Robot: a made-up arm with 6 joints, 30 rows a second.
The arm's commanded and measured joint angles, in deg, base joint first. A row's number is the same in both.
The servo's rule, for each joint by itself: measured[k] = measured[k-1] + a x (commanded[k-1-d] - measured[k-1]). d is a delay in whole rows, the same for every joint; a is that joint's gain. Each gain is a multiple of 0.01, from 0.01 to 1. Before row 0 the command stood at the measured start. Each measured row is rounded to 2 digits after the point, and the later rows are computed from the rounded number. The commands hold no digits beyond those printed.
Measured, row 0: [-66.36, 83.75, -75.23, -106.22, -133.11, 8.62]
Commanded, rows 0 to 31: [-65.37, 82.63, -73.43, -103.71, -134.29, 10.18]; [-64.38, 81.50, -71.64, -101.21, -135.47, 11.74]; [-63.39, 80.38, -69.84, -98.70, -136.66, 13.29]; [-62.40, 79.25, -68.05, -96.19, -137.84, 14.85]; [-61.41, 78.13, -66.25, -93.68, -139.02, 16.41]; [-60.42, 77.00, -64.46, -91.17, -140.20, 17.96]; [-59.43, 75.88, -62.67, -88.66, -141.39, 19.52]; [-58.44, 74.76, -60.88, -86.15, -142.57, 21.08]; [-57.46, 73.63, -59.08, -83.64, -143.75, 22.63]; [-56.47, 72.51, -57.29, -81.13, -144.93, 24.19]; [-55.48, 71.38, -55.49, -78.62, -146.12, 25.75]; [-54.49, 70.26, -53.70, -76.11, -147.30, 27.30]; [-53.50, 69.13, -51.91, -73.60, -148.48, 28.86]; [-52.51, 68.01, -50.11, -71.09, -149.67, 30.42]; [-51.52, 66.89, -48.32, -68.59, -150.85, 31.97]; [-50.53, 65.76, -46.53, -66.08, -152.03, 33.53]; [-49.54, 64.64, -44.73, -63.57, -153.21, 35.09]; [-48.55, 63.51, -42.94, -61.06, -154.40, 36.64]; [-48.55, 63.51, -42.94, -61.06, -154.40, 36.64]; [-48.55, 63.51, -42.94, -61.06, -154.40, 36.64]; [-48.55, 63.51, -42.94, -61.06, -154.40, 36.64]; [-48.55, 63.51, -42.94, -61.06, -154.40, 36.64]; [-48.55, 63.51, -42.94, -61.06, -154.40, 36.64]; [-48.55, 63.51, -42.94, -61.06, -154.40, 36.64]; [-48.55, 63.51, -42.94, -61.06, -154.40, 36.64]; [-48.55, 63.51, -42.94, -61.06, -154.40, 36.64]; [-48.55, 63.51, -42.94, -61.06, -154.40, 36.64]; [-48.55, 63.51, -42.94, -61.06, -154.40, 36.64]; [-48.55, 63.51, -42.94, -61.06, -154.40, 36.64]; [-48.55, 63.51, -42.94, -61.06, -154.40, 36.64]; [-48.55, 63.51, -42.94, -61.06, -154.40, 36.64]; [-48.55, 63.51, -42.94, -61.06, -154.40, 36.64]
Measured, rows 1 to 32: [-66.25, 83.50, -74.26, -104.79, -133.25, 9.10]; [-66.04, 83.06, -72.85, -102.75, -133.52, 9.92]; [-65.75, 82.47, -71.22, -100.44, -133.90, 10.96]; [-65.38, 81.76, -69.51, -98.02, -134.37, 12.17]; [-64.94, 80.96, -67.75, -95.55, -134.93, 13.48]; [-64.44, 80.09, -65.97, -93.05, -135.56, 14.87]; [-63.89, 79.16, -64.19, -90.55, -136.26, 16.31]; [-63.29, 78.19, -62.40, -88.04, -137.02, 17.79]; [-62.65, 77.19, -60.61, -85.53, -137.83, 19.29]; [-61.97, 76.16, -58.82, -83.02, -138.68, 20.81]; [-61.26, 75.11, -57.02, -80.51, -139.57, 22.34]; [-60.52, 74.04, -55.23, -78.00, -140.50, 23.88]; [-59.75, 72.96, -53.44, -75.49, -141.46, 25.42]; [-58.95, 71.87, -51.64, -72.98, -142.45, 26.97]; [-58.13, 70.77, -49.85, -70.48, -143.46, 28.52]; [-57.29, 69.67, -48.06, -67.97, -144.49, 30.07]; [-56.44, 68.56, -46.26, -65.46, -145.54, 31.63]; [-55.57, 67.45, -44.47, -62.95, -146.60, 33.18]; [-54.80, 66.58, -43.64, -61.87, -147.54, 34.25]; [-54.11, 65.90, -43.26, -61.41, -148.36, 34.99]; [-53.50, 65.37, -43.09, -61.21, -149.08, 35.50]; [-52.96, 64.96, -43.01, -61.12, -149.72, 35.85]; [-52.47, 64.64, -42.97, -61.09, -150.28, 36.09]; [-52.04, 64.39, -42.95, -61.07, -150.77, 36.26]; [-51.66, 64.20, -42.94, -61.06, -151.21, 36.38]; [-51.32, 64.05, -42.94, -61.06, -151.59, 36.46]; [-51.02, 63.93, -42.94, -61.06, -151.93, 36.52]; [-50.75, 63.84, -42.94, -61.06, -152.23, 36.56]; [-50.51, 63.77, -42.94, -61.06, -152.49, 36.58]; [-50.29, 63.71, -42.94, -61.06, -152.72, 36.60]; [-50.10, 63.67, -42.94, -61.06, -152.92, 36.61]; [-49.93, 63.63, -42.94, -61.06, -153.10, 36.62]
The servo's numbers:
d 0
a 0.11 0.22 0.54 0.57 0.12 0.31

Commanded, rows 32 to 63: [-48.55, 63.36, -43.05, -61.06, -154.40, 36.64]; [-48.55, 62.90, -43.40, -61.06, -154.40, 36.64]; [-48.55, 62.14, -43.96, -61.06, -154.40, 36.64]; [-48.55, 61.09, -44.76, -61.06, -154.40, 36.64]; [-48.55, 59.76, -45.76, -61.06, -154.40, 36.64]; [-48.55, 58.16, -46.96, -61.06, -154.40, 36.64]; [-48.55, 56.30, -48.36, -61.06, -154.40, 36.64]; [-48.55, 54.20, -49.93, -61.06, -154.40, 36.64]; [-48.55, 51.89, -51.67, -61.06, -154.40, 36.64]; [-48.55, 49.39, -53.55, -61.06, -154.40, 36.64]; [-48.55, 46.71, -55.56, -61.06, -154.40, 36.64]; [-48.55, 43.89, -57.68, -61.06, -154.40, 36.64]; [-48.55, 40.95, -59.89, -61.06, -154.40, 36.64]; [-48.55, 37.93, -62.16, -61.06, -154.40, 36.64]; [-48.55, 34.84, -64.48, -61.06, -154.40, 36.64]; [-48.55, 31.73, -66.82, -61.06, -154.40, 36.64]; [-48.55, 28.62, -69.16, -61.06, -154.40, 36.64]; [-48.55, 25.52, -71.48, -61.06, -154.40, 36.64]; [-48.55, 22.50, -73.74, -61.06, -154.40, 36.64]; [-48.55, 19.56, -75.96, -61.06, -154.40, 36.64]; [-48.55, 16.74, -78.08, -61.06, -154.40, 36.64]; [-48.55, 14.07, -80.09, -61.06, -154.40, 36.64]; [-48.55, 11.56, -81.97, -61.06, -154.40, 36.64]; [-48.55, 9.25, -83.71, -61.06, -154.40, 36.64]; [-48.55, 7.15, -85.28, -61.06, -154.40, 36.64]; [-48.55, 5.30, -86.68, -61.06, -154.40, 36.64]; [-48.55, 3.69, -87.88, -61.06, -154.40, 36.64]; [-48.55, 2.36, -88.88, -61.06, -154.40, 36.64]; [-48.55, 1.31, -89.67, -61.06, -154.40, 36.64]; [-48.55, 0.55, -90.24, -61.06, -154.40, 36.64]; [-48.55, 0.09, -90.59, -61.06, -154.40, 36.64]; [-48.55, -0.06, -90.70, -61.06, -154.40, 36.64]
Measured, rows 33 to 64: [-49.78, 63.57, -43.00, -61.06, -153.26, 36.63]; [-49.64, 63.42, -43.22, -61.06, -153.40, 36.63]; [-49.52, 63.14, -43.62, -61.06, -153.52, 36.63]; [-49.41, 62.69, -44.24, -61.06, -153.63, 36.63]; [-49.32, 62.05, -45.06, -61.06, -153.72, 36.63]; [-49.24, 61.19, -46.09, -61.06, -153.80, 36.63]; [-49.16, 60.11, -47.32, -61.06, -153.87, 36.63]; [-49.09, 58.81, -48.73, -61.06, -153.93, 36.63]; [-49.03, 57.29, -50.32, -61.06, -153.99, 36.63]; [-48.98, 55.55, -52.06, -61.06, -154.04, 36.63]; [-48.93, 53.61, -53.95, -61.06, -154.08, 36.63]; [-48.89, 51.47, -55.96, -61.06, -154.12, 36.63]; [-48.85, 49.16, -58.08, -61.06, -154.15, 36.63]; [-48.82, 46.69, -60.28, -61.06, -154.18, 36.63]; [-48.79, 44.08, -62.55, -61.06, -154.21, 36.63]; [-48.76, 41.36, -64.86, -61.06, -154.23, 36.63]; [-48.74, 38.56, -67.18, -61.06, -154.25, 36.63]; [-48.72, 35.69, -69.50, -61.06, -154.27, 36.63]; [-48.70, 32.79, -71.79, -61.06, -154.29, 36.63]; [-48.68, 29.88, -74.04, -61.06, -154.30, 36.63]; [-48.67, 26.99, -76.22, -61.06, -154.31, 36.63]; [-48.66, 24.15, -78.31, -61.06, -154.32, 36.63]; [-48.65, 21.38, -80.29, -61.06, -154.33, 36.63]; [-48.64, 18.71, -82.14, -61.06, -154.34, 36.63]; [-48.63, 16.17, -83.84, -61.06, -154.35, 36.63]; [-48.62, 13.78, -85.37, -61.06, -154.36, 36.63]; [-48.61, 11.56, -86.73, -61.06, -154.36, 36.63]; [-48.60, 9.54, -87.89, -61.06, -154.36, 36.63]; [-48.59, 7.73, -88.85, -61.06, -154.36, 36.63]; [-48.59, 6.15, -89.60, -61.06, -154.36, 36.63]; [-48.59, 4.82, -90.13, -61.06, -154.36, 36.63]; [-48.59, 3.75, -90.44, -61.06, -154.36, 36.63]
